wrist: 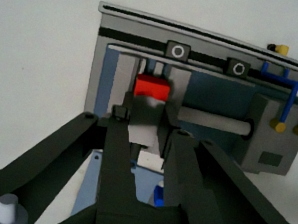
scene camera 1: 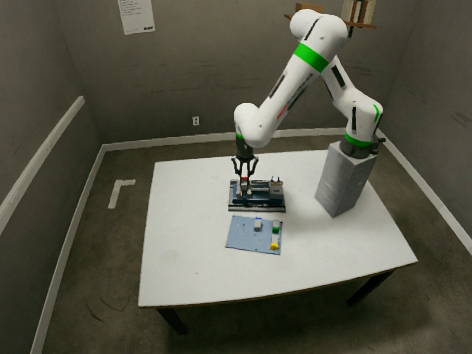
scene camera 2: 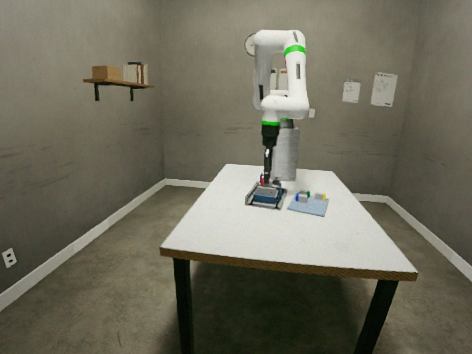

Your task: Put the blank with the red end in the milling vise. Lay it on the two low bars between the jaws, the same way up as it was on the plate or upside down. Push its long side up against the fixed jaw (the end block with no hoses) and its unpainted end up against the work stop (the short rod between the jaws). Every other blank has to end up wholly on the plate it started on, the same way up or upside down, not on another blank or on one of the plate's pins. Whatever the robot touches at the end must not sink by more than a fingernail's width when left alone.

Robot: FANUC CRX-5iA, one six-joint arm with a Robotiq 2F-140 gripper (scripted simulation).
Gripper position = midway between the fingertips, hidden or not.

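My gripper [wrist: 145, 109] is here in the wrist view. There is a plate [scene camera 1: 247, 241] too, and the wrist view also shows me that same plate [wrist: 86, 196].
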